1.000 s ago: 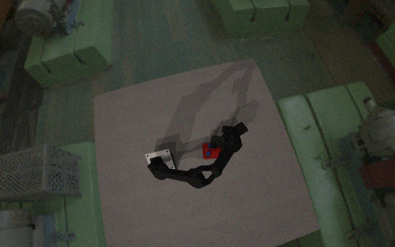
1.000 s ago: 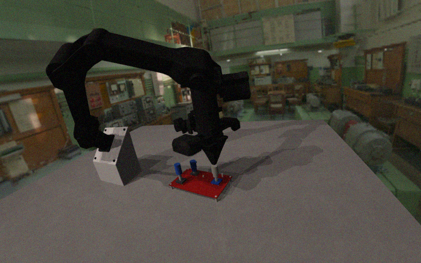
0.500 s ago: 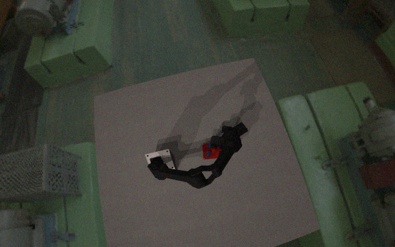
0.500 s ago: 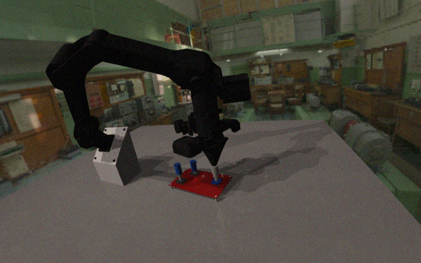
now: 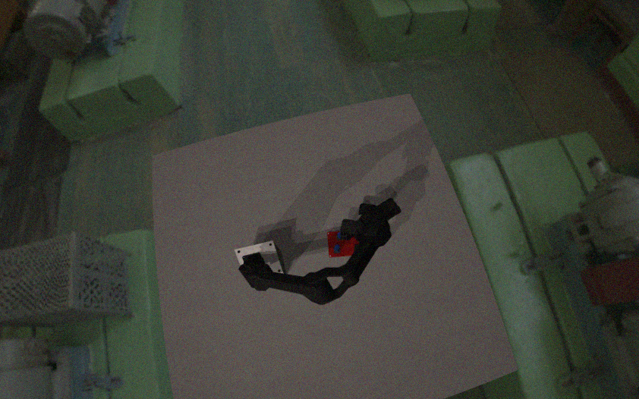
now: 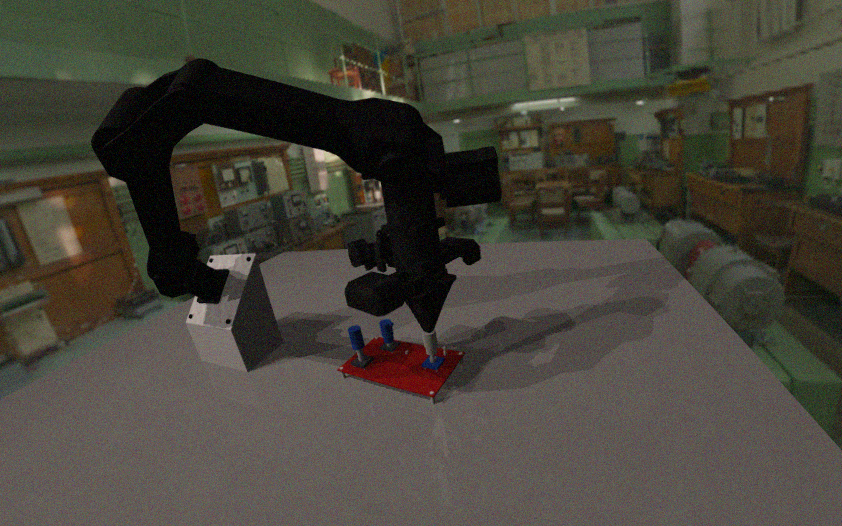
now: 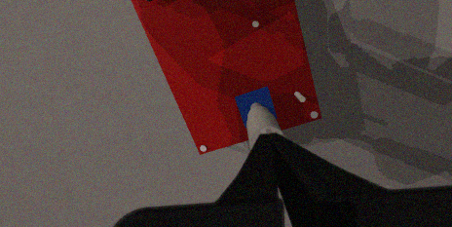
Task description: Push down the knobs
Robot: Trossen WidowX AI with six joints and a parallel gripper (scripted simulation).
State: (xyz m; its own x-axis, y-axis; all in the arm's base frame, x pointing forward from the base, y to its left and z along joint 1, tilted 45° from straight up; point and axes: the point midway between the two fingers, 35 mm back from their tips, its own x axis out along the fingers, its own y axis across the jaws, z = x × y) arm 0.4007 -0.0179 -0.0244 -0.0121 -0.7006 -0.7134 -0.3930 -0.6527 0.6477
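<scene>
My gripper tip is 80 mm past the blue knob, 30 mm to the right of it and 20 mm above it.
</scene>
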